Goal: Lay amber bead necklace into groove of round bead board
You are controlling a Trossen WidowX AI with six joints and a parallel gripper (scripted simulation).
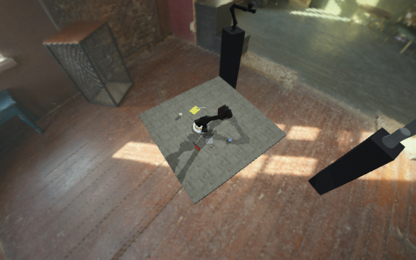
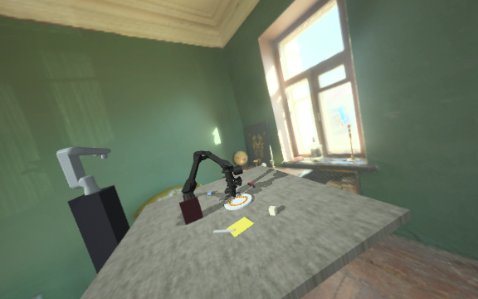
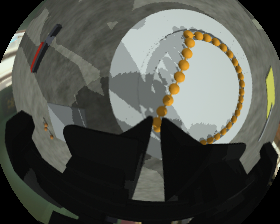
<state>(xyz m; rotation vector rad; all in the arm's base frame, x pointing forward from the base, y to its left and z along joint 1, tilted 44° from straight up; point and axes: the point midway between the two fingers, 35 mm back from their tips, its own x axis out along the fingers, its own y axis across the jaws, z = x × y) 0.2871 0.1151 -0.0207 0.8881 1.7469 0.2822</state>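
My gripper tip is 1 cm short of the board, 6 cm to the left of it and 1 cm above it. Also, from my gripper tip: red tool 18 cm ahead, 16 cm to the left, 1 cm below; grey square 2 cm ahead, 15 cm to the left, 2 cm below; small blue piece 18 cm behind, 26 cm to the left, 1 cm below.
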